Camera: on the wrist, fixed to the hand. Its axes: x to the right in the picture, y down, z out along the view.
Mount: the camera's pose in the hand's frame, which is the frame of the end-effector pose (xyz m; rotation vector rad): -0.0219 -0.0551 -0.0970 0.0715 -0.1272 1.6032
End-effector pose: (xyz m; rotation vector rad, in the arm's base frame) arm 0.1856 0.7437 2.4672 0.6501 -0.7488 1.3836
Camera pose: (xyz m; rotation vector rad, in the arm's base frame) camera 0.2480 0.8013 2.3916 -0.0548 1.4156 -2.7819
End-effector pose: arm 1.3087 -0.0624 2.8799 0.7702 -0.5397 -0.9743
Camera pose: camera 1.3384 -0.0298 2.7751 0.1418 -1.0316 0.4965
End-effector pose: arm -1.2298 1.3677 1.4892 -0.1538 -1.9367 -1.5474
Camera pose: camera -1.1988 1.2697 1.4407 -1.3721 -1.1714 -0.3464
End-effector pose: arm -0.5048 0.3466 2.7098 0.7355 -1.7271 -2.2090
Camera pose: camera -0.4292 0.2912 2.6455 -0.6744 -1.4504 -1.0096
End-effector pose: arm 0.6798 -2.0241 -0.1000 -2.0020 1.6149 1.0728
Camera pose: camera 0.7627 -2.0597 -0.0308 0.1586 -2.6838 -1.2197
